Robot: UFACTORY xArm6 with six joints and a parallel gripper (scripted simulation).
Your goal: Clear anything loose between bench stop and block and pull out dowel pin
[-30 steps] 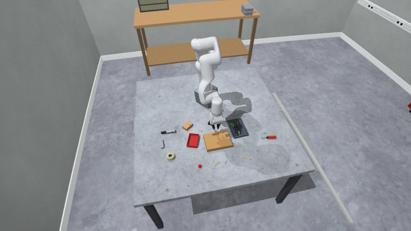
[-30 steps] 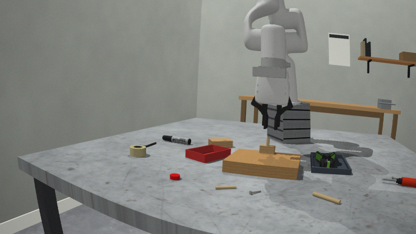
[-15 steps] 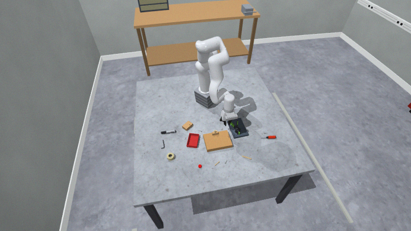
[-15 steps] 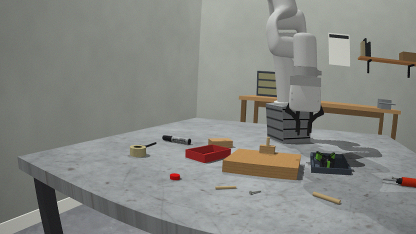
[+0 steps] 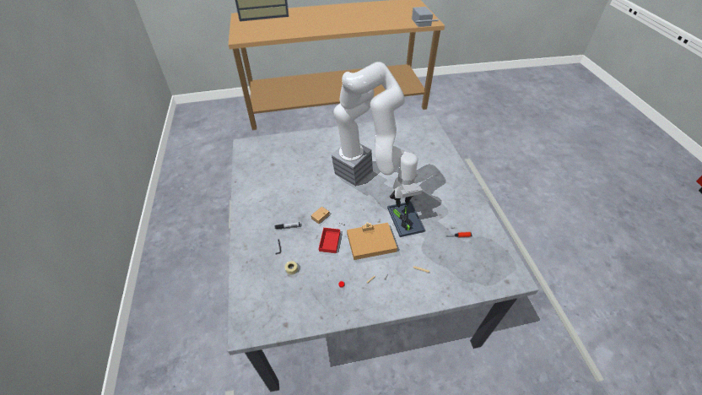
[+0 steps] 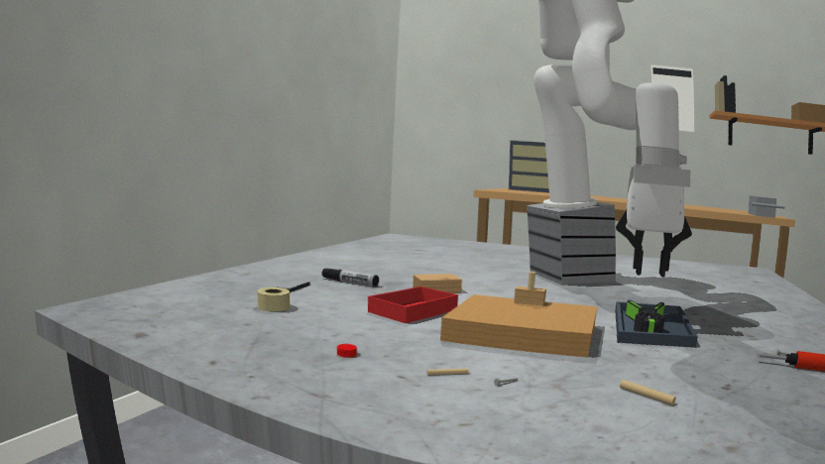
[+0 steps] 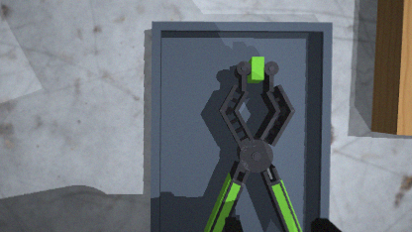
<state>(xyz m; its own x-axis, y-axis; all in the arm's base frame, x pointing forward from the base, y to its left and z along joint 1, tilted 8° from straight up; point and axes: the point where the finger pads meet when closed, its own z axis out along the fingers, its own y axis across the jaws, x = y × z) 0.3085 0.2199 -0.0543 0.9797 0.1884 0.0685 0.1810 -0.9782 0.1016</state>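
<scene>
Now: the dark tray 90 mm below my hand, 30 mm ahead of it and 20 mm to the left of it. Round my hand: bench board (160 mm to the right, 150 mm ahead, 70 mm below); dowel pin (180 mm to the right, 100 mm ahead, 40 mm below); wooden block (180 mm to the right, 100 mm ahead, 60 mm below).
</scene>
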